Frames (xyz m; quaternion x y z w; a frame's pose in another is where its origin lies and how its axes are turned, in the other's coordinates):
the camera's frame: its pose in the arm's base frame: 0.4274 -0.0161 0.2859 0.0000 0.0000 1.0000 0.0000
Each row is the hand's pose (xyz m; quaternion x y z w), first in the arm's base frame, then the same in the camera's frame.
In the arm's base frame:
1: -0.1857 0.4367 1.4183 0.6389 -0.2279 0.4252 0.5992
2: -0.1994 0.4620 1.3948 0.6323 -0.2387 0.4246 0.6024
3: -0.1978 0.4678 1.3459 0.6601 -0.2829 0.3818 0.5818
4: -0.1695 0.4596 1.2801 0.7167 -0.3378 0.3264 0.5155
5: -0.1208 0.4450 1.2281 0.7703 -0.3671 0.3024 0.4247
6: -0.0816 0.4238 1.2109 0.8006 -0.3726 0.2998 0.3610
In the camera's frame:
1: 0.6131 -0.4528 1.1324 -0.2279 -0.6389 -0.5992 0.4252
2: 0.6268 -0.4781 1.1089 -0.2387 -0.6323 -0.6024 0.4246
3: 0.6252 -0.4839 1.0600 -0.2829 -0.6601 -0.5818 0.3818
4: 0.5969 -0.4757 0.9942 -0.3378 -0.7167 -0.5155 0.3264
5: 0.5482 -0.4611 0.9422 -0.3671 -0.7703 -0.4247 0.3024
6: 0.5090 -0.4399 0.9250 -0.3726 -0.8006 -0.3610 0.2998

